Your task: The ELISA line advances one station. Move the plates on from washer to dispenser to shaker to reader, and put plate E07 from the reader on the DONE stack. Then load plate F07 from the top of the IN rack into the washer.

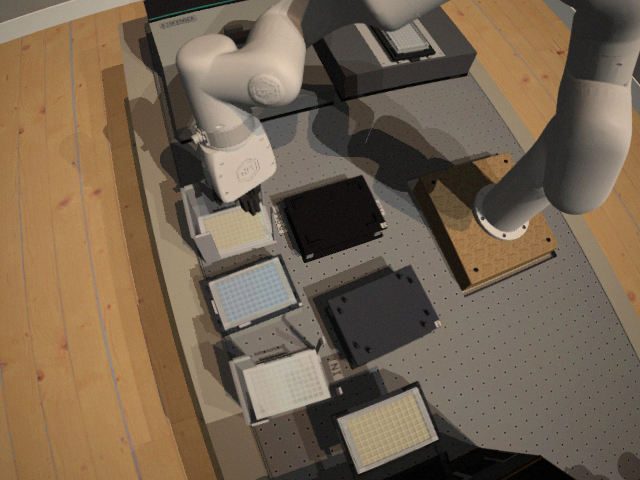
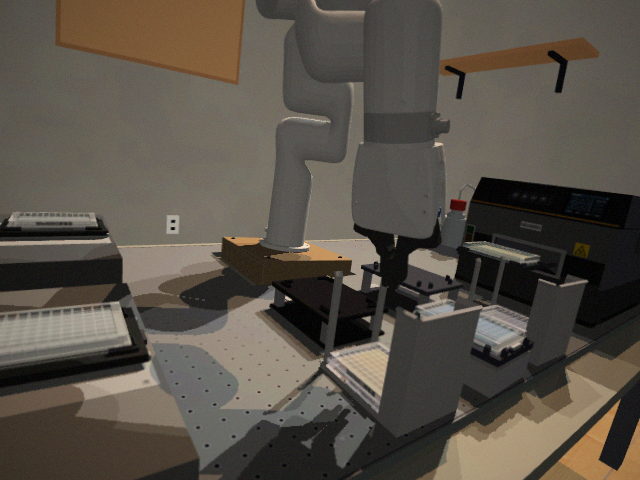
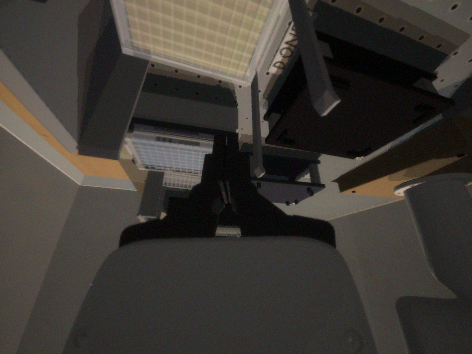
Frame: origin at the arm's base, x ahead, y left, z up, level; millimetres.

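Seen in the pictures: gripper, fingertip midpoint: (image 1: 252, 209) (image 2: 393, 283) (image 3: 228, 149); arm's base at its link origin: (image 1: 500, 212) (image 2: 284, 246) (image 3: 429, 183).
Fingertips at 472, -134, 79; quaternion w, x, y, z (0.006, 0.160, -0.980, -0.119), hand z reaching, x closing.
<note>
Pixels of each thing's middle, then the offset from my fingertips to it, as dx, dy, dz.
- DONE rack at the middle of its body: (image 3: 189, 56) (image 2: 392, 339) (image 1: 231, 216) +36, -27, -54
- yellow plate at the middle of its body: (image 3: 196, 21) (image 2: 386, 376) (image 1: 234, 228) +36, -26, -103
- pale plate at the middle of its body: (image 1: 286, 384) (image 2: 514, 325) (image 3: 184, 179) +45, +279, -90
- blue plate at the middle of its body: (image 3: 180, 156) (image 2: 468, 323) (image 1: 251, 292) +45, +119, -56
- clear plate at the middle of its body: (image 2: 50, 332) -93, -349, -44
- yellowish plate at the middle of its body: (image 1: 388, 430) (image 2: 500, 252) (image 3: 221, 231) -66, +403, +2
- black platform at the middle of its body: (image 3: 351, 116) (image 2: 322, 302) (image 1: 340, 215) -161, +22, -92
- slate platform at the middle of its body: (image 1: 388, 313) (image 2: 404, 284) (image 3: 279, 184) -163, +232, -83
- black machine at the middle of its body: (image 2: 562, 241) -57, +710, +17
- red-capped bottle at the middle of its body: (image 2: 459, 217) -447, +843, +6
My gripper (image 1: 251, 205) (image 2: 393, 281) (image 3: 228, 149) is shut and empty. It points down above the inner part of the DONE rack (image 1: 205, 246) (image 2: 429, 361) (image 3: 112, 110), where a yellow plate (image 1: 235, 227) (image 2: 361, 364) (image 3: 200, 30) lies flat. A pale plate (image 1: 286, 384) lies in the IN rack (image 1: 237, 382) (image 2: 553, 320). A blue plate (image 1: 253, 292) (image 2: 498, 333) (image 3: 170, 150) sits in a dark nest between the racks. A clear plate (image 2: 62, 330) sits on the dispenser, and another plate (image 1: 408, 38) (image 2: 51, 220) on a dark grey device. A yellowish plate (image 1: 387, 428) (image 2: 501, 252) sits before the black machine. Plate labels are unreadable.
A black platform (image 1: 336, 219) (image 2: 323, 297) (image 3: 355, 115) and a slate platform (image 1: 382, 315) (image 2: 413, 279) (image 3: 285, 191) stand beside the row. Thin grey posts (image 2: 333, 315) (image 3: 312, 60) rise at the DONE rack. The black machine (image 2: 542, 232) and a red-capped bottle (image 2: 453, 227) stand farther off.
</note>
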